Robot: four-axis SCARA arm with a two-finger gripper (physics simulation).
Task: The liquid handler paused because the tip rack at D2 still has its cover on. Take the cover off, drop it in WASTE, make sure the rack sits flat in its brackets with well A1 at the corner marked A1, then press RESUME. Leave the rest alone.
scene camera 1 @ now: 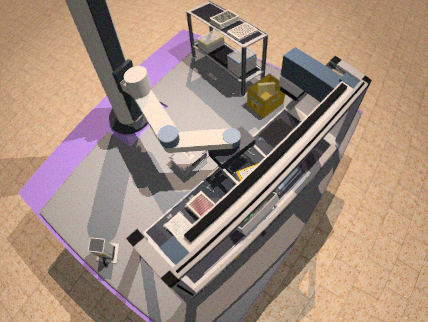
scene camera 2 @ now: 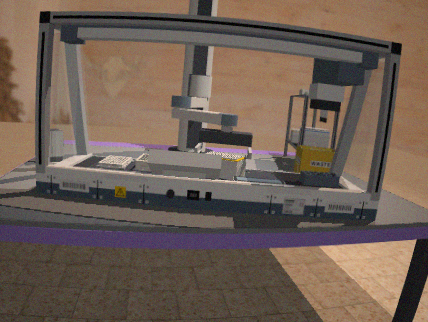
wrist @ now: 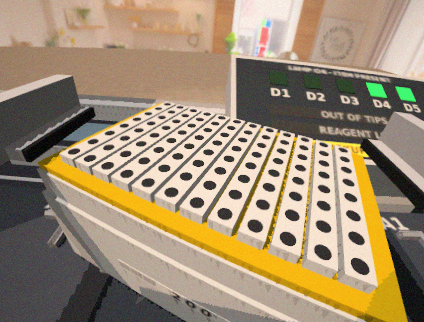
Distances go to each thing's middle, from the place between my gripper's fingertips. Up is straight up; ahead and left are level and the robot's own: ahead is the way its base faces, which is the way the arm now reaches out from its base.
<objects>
Now: the yellow WASTE bin (scene camera 1: 262, 107) 21 cm behind my hand, 44 cm to the left of it and 6 cm below it.
</objects>
